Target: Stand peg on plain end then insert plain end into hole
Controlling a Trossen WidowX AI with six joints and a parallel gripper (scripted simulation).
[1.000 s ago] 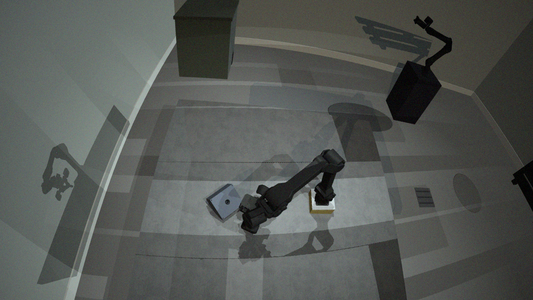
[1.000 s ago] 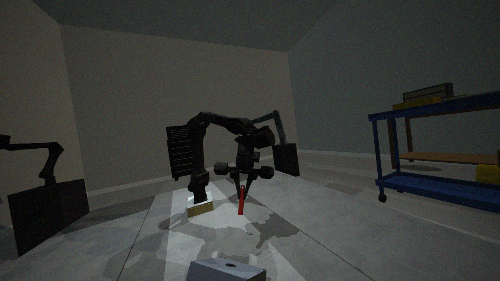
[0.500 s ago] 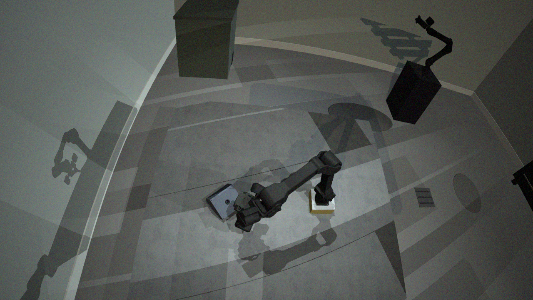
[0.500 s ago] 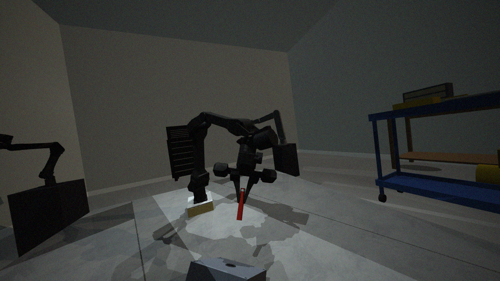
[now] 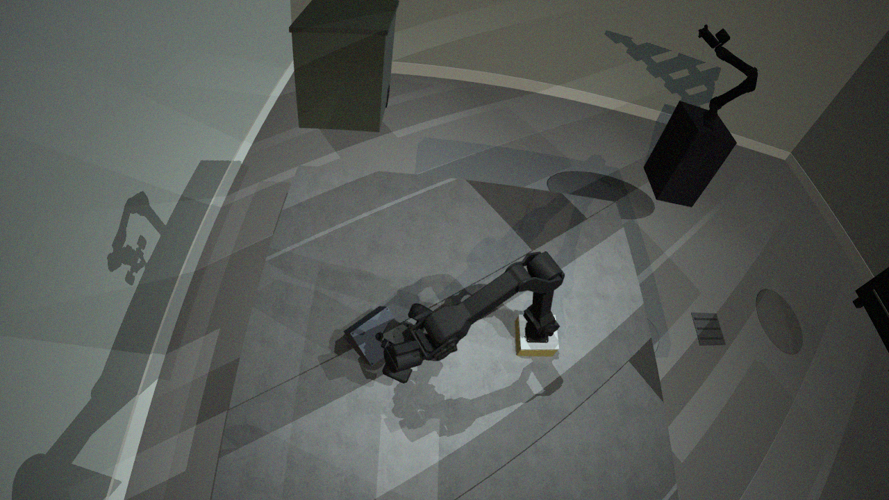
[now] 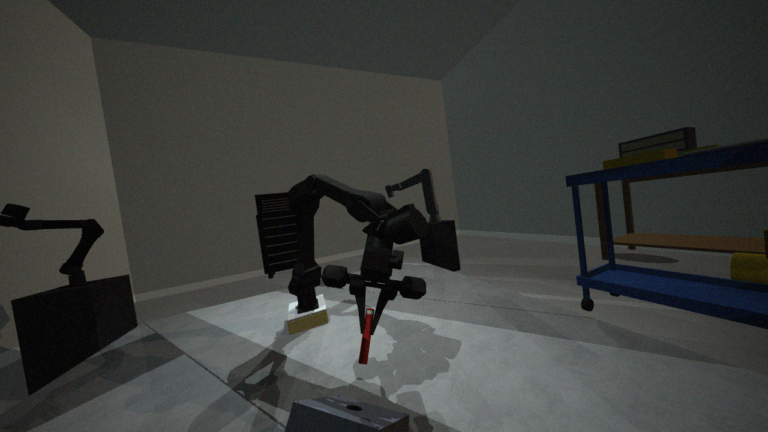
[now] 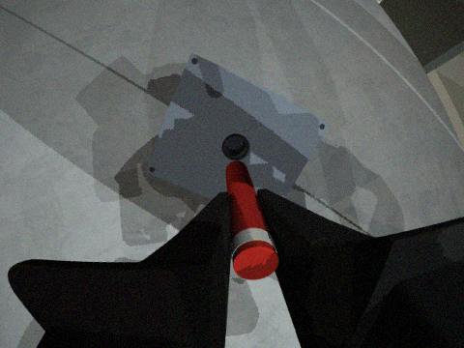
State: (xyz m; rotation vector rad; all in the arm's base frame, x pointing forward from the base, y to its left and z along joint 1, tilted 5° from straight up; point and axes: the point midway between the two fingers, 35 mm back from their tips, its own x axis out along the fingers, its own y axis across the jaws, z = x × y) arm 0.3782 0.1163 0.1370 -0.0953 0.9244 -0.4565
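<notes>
My gripper tip is now 90 mm above the sloped panel, 50 mm to the left of it and 50 mm short of it. Also, from my gripper tip: red peg 10 mm to the left, 10 mm behind, 10 mm above.
</notes>
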